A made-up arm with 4 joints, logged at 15 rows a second.
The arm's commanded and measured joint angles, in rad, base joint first. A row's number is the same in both.
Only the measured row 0 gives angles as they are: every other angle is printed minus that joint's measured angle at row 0.
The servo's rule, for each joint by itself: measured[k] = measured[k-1] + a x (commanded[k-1-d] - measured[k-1]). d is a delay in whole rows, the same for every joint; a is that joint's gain. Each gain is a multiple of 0.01, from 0.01 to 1. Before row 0 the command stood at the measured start. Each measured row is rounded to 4 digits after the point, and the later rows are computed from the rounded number. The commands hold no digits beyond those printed.
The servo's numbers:
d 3
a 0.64 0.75 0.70 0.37
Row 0, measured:
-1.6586 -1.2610 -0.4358 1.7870
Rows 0 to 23, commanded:
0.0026 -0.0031 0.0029 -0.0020
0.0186 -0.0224 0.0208 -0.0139
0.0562 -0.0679 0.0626 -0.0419
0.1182 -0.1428 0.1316 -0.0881
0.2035 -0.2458 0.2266 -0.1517
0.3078 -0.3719 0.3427 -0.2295
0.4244 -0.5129 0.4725 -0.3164
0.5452 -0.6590 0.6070 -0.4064
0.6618 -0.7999 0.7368 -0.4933
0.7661 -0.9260 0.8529 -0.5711
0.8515 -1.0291 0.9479 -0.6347
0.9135 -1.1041 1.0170 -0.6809
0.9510 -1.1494 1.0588 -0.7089
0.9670 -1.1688 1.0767 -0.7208
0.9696 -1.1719 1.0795 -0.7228
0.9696 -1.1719 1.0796 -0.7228
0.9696 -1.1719 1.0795 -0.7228
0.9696 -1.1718 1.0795 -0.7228
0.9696 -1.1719 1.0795 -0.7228
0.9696 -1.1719 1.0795 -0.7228
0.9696 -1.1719 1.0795 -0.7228
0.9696 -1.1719 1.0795 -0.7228
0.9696 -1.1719 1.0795 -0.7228
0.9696 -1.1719 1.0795 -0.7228
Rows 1 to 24, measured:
0.0000 0.0000 0.0000 0.0000
0.0000 0.0000 0.0000 0.0000
0.0000 0.0000 0.0000 0.0000
0.0017 -0.0023 0.0020 -0.0007
0.0125 -0.0174 0.0152 -0.0056
0.0405 -0.0553 0.0484 -0.0190
0.0902 -0.1209 0.1066 -0.0446
0.1627 -0.2146 0.1906 -0.0842
0.2556 -0.3326 0.2971 -0.1380
0.3636 -0.4678 0.4199 -0.2040
0.4798 -0.6112 0.5509 -0.2789
0.5963 -0.7527 0.6810 -0.3582
0.7050 -0.8827 0.8013 -0.4370
0.7988 -0.9925 0.9039 -0.5101
0.8722 -1.0762 0.9831 -0.5733
0.9226 -1.1311 1.0361 -0.6235
0.9510 -1.1594 1.0645 -0.6595
0.9629 -1.1688 1.0750 -0.6829
0.9672 -1.1711 1.0782 -0.6977
0.9687 -1.1717 1.0791 -0.7070
0.9693 -1.1718 1.0794 -0.7128
0.9695 -1.1719 1.0795 -0.7165
0.9696 -1.1719 1.0795 -0.7188
0.9696 -1.1719 1.0795 -0.7203

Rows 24 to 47, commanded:
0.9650 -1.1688 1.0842 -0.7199
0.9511 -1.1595 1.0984 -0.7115
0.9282 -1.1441 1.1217 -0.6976
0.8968 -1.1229 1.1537 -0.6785
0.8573 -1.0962 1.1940 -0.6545
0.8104 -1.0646 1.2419 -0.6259
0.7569 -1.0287 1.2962 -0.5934
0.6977 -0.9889 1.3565 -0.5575
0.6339 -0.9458 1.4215 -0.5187
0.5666 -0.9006 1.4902 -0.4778
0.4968 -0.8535 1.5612 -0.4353
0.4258 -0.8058 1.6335 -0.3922
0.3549 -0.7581 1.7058 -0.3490
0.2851 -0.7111 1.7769 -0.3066
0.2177 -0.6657 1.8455 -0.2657
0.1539 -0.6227 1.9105 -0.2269
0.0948 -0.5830 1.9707 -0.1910
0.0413 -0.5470 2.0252 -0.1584
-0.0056 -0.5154 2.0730 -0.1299
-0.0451 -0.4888 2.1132 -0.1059
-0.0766 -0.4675 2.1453 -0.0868
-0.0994 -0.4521 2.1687 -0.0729
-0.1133 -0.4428 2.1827 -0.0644
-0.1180 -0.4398 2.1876 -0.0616
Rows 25 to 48, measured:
0.9696 -1.1719 1.0795 -0.7212
0.9696 -1.1719 1.0795 -0.7218
0.9696 -1.1719 1.0795 -0.7222
0.9667 -1.1696 1.0828 -0.7213
0.9567 -1.1620 1.0937 -0.7177
0.9385 -1.1486 1.1133 -0.7103
0.9118 -1.1293 1.1416 -0.6985
0.8769 -1.1045 1.1783 -0.6822
0.8343 -1.0746 1.2228 -0.6614
0.7848 -1.0402 1.2742 -0.6362
0.7291 -1.0017 1.3318 -0.6071
0.6682 -0.9598 1.3946 -0.5744
0.6032 -0.9154 1.4615 -0.5387
0.5351 -0.8690 1.5313 -0.5004
0.4651 -0.8216 1.6028 -0.4604
0.3946 -0.7740 1.6749 -0.4192
0.3245 -0.7268 1.7463 -0.3775
0.2561 -0.6810 1.8157 -0.3361
0.1907 -0.6373 1.8821 -0.2957
0.1293 -0.5966 1.9441 -0.2570
0.0730 -0.5594 2.0009 -0.2205
0.0227 -0.5264 2.0514 -0.1870
-0.0207 -0.4982 2.0947 -0.1570
-0.0565 -0.4752 2.1301 -0.1310

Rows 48 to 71, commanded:
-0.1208 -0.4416 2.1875 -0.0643
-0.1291 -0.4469 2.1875 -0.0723
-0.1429 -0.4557 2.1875 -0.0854
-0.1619 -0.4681 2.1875 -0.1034
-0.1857 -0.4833 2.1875 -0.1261
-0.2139 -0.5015 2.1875 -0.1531
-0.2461 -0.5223 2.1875 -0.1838
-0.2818 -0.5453 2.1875 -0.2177
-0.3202 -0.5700 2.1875 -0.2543
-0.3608 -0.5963 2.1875 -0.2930
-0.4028 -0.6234 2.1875 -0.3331
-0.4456 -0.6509 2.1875 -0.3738
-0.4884 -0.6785 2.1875 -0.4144
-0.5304 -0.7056 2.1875 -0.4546
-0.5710 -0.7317 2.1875 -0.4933
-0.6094 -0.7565 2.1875 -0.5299
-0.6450 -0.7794 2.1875 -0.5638
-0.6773 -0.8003 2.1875 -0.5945
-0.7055 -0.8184 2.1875 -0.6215
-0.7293 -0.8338 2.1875 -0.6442
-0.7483 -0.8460 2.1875 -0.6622
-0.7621 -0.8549 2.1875 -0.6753
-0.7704 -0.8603 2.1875 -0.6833
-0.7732 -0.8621 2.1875 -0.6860
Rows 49 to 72, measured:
-0.0840 -0.4579 2.1571 -0.1095
-0.1028 -0.4466 2.1750 -0.0928
-0.1125 -0.4415 2.1838 -0.0813
-0.1178 -0.4416 2.1864 -0.0750
-0.1250 -0.4456 2.1872 -0.0740
-0.1365 -0.4532 2.1874 -0.0782
-0.1528 -0.4644 2.1875 -0.0875
-0.1739 -0.4786 2.1875 -0.1018
-0.1995 -0.4958 2.1875 -0.1208
-0.2293 -0.5157 2.1875 -0.1441
-0.2629 -0.5379 2.1875 -0.1713
-0.2996 -0.5620 2.1875 -0.2020
-0.3388 -0.5877 2.1875 -0.2357
-0.3798 -0.6145 2.1875 -0.2717
-0.4219 -0.6418 2.1875 -0.3095
-0.4645 -0.6693 2.1875 -0.3483
-0.5067 -0.6965 2.1875 -0.3876
-0.5479 -0.7229 2.1875 -0.4267
-0.5873 -0.7481 2.1875 -0.4649
-0.6242 -0.7716 2.1875 -0.5015
-0.6582 -0.7931 2.1875 -0.5359
-0.6885 -0.8121 2.1875 -0.5676
-0.7146 -0.8284 2.1875 -0.5959
-0.7362 -0.8416 2.1875 -0.6204

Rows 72 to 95, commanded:
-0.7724 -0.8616 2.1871 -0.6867
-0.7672 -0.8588 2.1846 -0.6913
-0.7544 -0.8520 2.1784 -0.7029
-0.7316 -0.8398 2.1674 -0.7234
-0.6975 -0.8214 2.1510 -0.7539
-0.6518 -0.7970 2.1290 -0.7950
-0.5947 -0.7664 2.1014 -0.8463
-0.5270 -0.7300 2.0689 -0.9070
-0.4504 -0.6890 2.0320 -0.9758
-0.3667 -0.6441 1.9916 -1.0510
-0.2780 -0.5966 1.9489 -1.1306
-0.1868 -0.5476 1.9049 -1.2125
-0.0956 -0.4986 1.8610 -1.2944
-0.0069 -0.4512 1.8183 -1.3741
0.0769 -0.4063 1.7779 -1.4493
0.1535 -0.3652 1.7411 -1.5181
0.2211 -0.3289 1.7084 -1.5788
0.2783 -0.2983 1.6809 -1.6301
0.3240 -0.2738 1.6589 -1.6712
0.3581 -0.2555 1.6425 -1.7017
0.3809 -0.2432 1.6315 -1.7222
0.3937 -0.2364 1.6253 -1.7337
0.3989 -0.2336 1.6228 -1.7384
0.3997 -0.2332 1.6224 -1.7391
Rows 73 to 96, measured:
-0.7528 -0.8516 2.1875 -0.6407
-0.7641 -0.8581 2.1875 -0.6565
-0.7699 -0.8611 2.1875 -0.6674
-0.7715 -0.8615 2.1872 -0.6745
-0.7687 -0.8595 2.1854 -0.6807
-0.7595 -0.8539 2.1805 -0.6889
-0.7416 -0.8433 2.1713 -0.7017
-0.7134 -0.8269 2.1571 -0.7210
-0.6740 -0.8045 2.1374 -0.7484
-0.6232 -0.7759 2.1122 -0.7846
-0.5616 -0.7415 2.0819 -0.8299
-0.4904 -0.7021 2.0470 -0.8839
-0.4112 -0.6586 2.0082 -0.9457
-0.3260 -0.6121 1.9667 -1.0141
-0.2369 -0.5637 1.9234 -1.0875
-0.1465 -0.5149 1.8797 -1.1641
-0.0572 -0.4671 1.8367 -1.2418
0.0286 -0.4215 1.7955 -1.3186
0.1085 -0.3793 1.7574 -1.3924
0.1806 -0.3415 1.7231 -1.4614
0.2431 -0.3091 1.6936 -1.5238
0.2949 -0.2826 1.6693 -1.5783
0.3353 -0.2623 1.6505 -1.6240
0.3645 -0.2480 1.6372 -1.6603

